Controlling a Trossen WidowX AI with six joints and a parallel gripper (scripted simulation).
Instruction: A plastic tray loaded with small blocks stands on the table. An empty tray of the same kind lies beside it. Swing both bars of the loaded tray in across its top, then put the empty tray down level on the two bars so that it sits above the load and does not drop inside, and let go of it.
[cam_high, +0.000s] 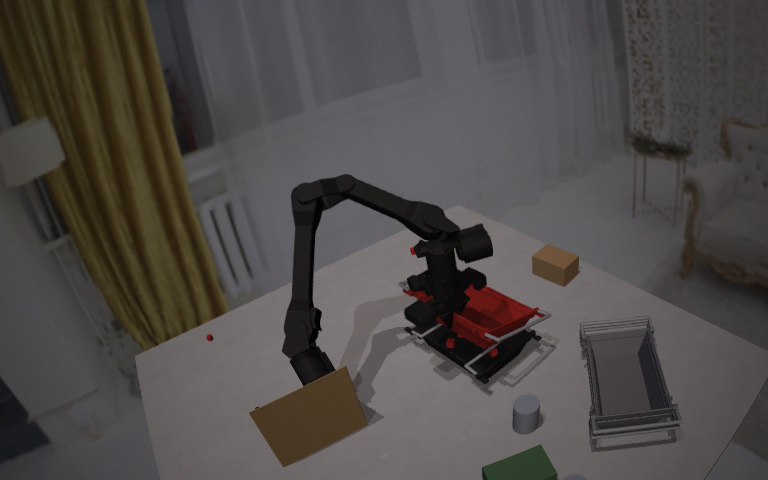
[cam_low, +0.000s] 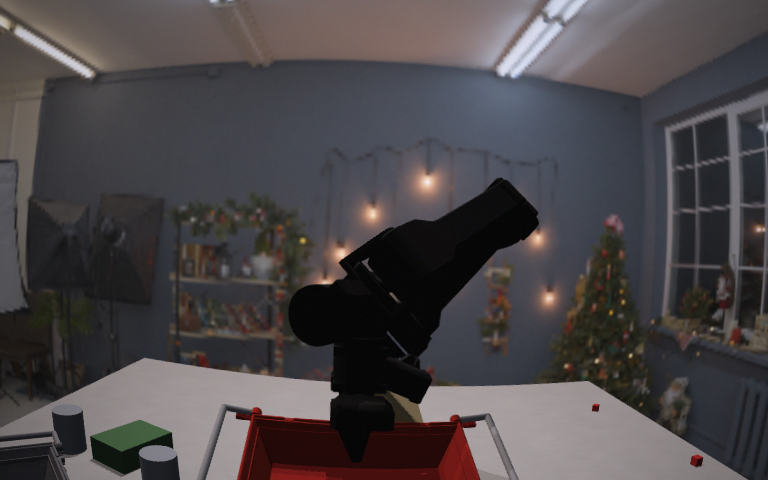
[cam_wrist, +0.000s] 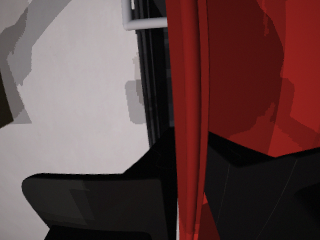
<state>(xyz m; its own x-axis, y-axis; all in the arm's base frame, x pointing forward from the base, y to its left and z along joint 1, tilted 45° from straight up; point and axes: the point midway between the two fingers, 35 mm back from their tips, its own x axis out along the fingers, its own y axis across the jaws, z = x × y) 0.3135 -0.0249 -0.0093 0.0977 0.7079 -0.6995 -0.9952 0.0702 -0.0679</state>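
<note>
My gripper tip is 70 mm short of the red tray and 10 mm below it. From my gripper tip the other things lie so: tan box (430 mm ahead, 80 mm below, 30 mm to the left); green block (360 mm to the right, 150 mm behind, 90 mm below).
</note>
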